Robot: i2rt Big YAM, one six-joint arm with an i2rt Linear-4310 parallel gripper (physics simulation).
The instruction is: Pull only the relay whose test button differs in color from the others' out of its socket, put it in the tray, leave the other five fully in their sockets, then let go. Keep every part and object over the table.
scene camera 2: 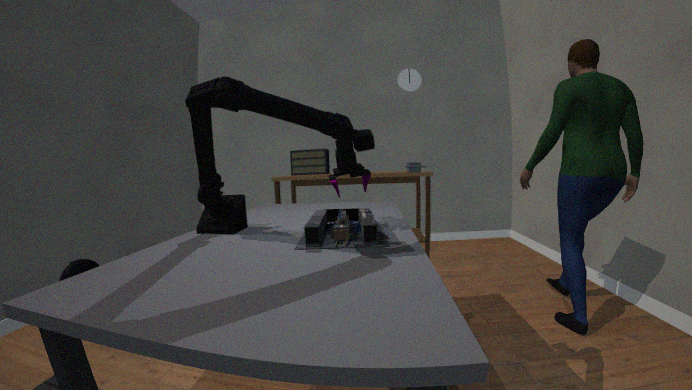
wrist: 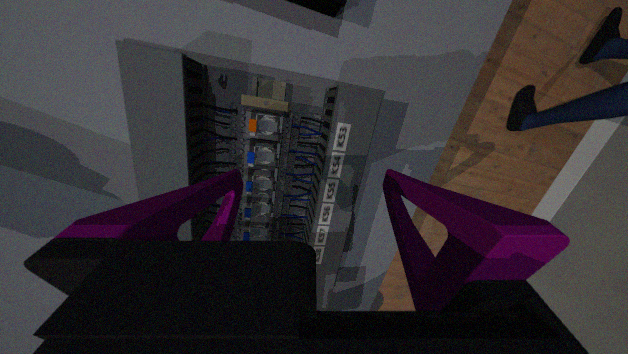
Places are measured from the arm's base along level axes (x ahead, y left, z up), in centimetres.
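Pixels of known places: gripper, fingertip midpoint: [scene camera 2: 352, 194] [wrist: 313, 177]; arm's base at its link origin: [scene camera 2: 219, 210].
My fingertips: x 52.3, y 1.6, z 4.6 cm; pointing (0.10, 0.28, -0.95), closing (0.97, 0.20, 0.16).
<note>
Ahead of a thing's pixels: the offset from my fingertips to its middle. "pt": to the spot under its first point.
The relay with the orange test button @[dx -3.9, dy +1.9, dz -7.8 cm] [wrist: 267, 124] sits in its socket at the top of the row in the wrist view, beside label K53. Relays with blue buttons @[dx -3.8, dy -0.9, dz -7.8 cm] [wrist: 264, 154] follow below it; the lower end of the row is hidden behind my gripper's body. My gripper [scene camera 2: 352, 194] [wrist: 313, 177] is open and empty, above the relay panel [scene camera 2: 314, 226] [wrist: 152, 110]. In the wrist view its left fingertip is by the row of relays and its right fingertip is beyond the label duct. A dark object @[pt dx -0.1, dy +13.5, dz -10.8 cm] [wrist: 322, 4], possibly the tray, shows partly at the top edge.
Grey wire ducts @[dx +4.8, dy -8.3, dz -9.3 cm] [scene camera 2: 369, 227] [wrist: 357, 150] flank the relays, with thin wires between. The table's edge [scene camera 2: 452, 295] runs near the panel's right side. A person [scene camera 2: 592, 130] stands on the floor beyond it. A wooden bench [scene camera 2: 350, 179] stands behind.
</note>
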